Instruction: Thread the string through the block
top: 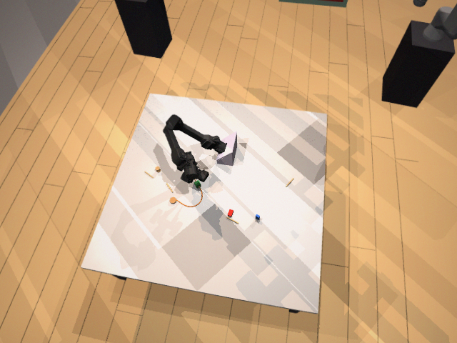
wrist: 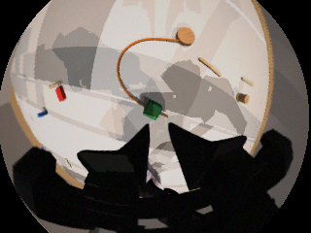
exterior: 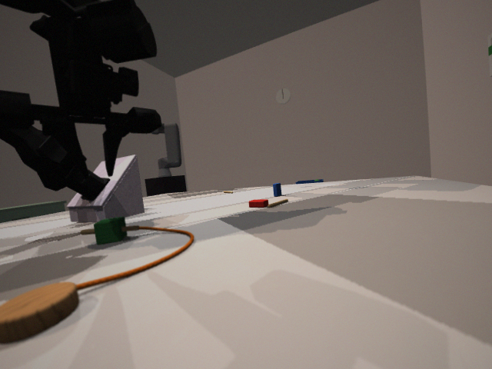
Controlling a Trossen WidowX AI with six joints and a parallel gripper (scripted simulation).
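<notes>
Now: gripper tip 80 mm above the green block and 10 mm to the right of it. The rest, counted from my gripper tip: small wooden cylinder (270 mm to the right, 80 mm below, 30 mm behind); then round wooden button (140 mm ahead, 100 mm to the right, 90 mm below); then red block (250 mm to the left, 120 mm ahead, 90 mm below).
</notes>
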